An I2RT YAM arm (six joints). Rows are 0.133 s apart.
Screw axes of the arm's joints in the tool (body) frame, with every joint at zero. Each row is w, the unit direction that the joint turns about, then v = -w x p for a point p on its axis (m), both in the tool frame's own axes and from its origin. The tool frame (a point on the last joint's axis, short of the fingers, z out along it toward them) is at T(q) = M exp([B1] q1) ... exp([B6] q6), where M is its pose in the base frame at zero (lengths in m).
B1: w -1 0 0 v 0.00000 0.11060 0.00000
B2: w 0 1 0 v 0.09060 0.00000 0.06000
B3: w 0 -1 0 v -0.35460 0.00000 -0.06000
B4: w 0 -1 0 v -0.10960 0.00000 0.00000
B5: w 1 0 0 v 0.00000 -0.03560 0.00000
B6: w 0 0 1 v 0.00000 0.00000 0.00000
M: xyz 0.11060 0.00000 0.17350 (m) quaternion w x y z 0.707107 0 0.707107 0
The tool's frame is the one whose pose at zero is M.
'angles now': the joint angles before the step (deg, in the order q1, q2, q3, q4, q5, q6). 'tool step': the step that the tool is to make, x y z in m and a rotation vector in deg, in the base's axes. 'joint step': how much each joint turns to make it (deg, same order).
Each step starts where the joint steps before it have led.
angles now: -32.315 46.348 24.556 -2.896 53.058 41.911
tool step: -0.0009 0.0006 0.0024 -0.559 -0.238 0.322
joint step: -0.012 -0.694 -0.010 0.414 -0.163 -0.750
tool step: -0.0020 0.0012 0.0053 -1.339 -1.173 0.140
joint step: -0.012 -1.395 0.009 0.996 0.051 -0.869
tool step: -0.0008 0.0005 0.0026 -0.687 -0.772 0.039
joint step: 0.001 -0.601 0.003 0.641 0.023 -0.282
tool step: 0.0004 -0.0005 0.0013 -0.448 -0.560 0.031
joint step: -0.080 0.047 0.003 0.904 -0.078 -0.184
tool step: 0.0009 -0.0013 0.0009 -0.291 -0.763 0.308
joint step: -0.282 0.311 -0.001 1.154 -0.612 -0.053
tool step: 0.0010 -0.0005 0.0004 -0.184 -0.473 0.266
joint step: 0.004 0.266 -0.008 0.752 -0.280 0.024
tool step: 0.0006 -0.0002 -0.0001 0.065 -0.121 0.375
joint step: 0.002 0.143 0.002 0.207 -0.392 0.001
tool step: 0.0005 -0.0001 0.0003 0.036 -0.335 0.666
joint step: -0.032 0.006 -0.006 0.286 -0.729 -0.015
